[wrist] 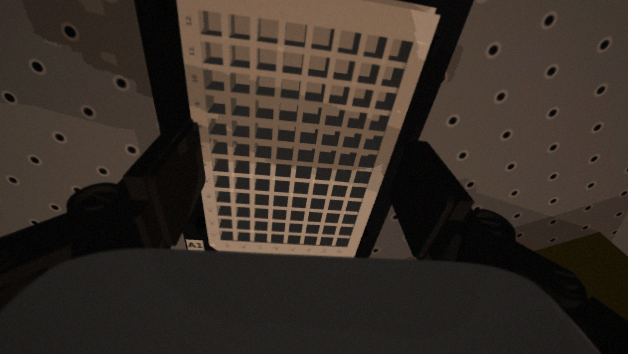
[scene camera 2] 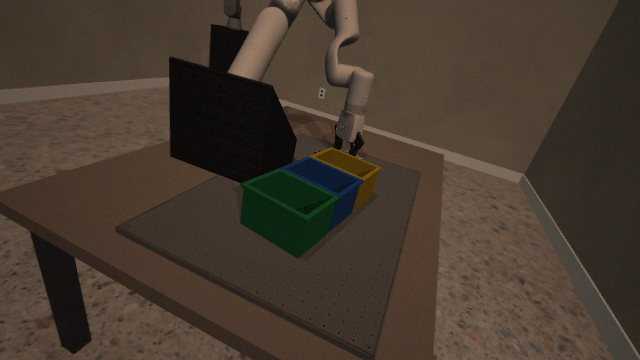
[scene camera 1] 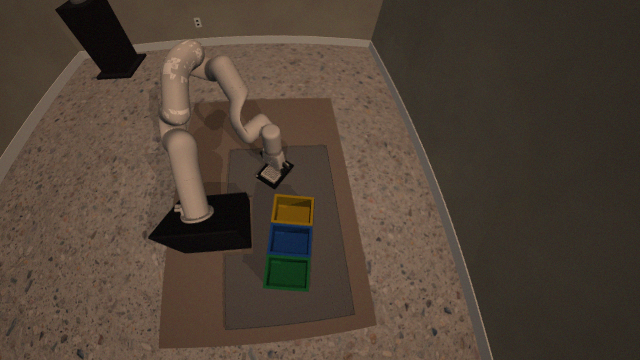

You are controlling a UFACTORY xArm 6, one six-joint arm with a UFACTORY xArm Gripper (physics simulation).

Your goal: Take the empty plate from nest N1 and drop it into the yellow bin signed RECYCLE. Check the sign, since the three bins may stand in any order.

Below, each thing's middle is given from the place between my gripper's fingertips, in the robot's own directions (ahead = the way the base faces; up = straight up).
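Here is the white gridded plate [wrist: 298,115], and as things are at this moment my hand is 1 cm above it.
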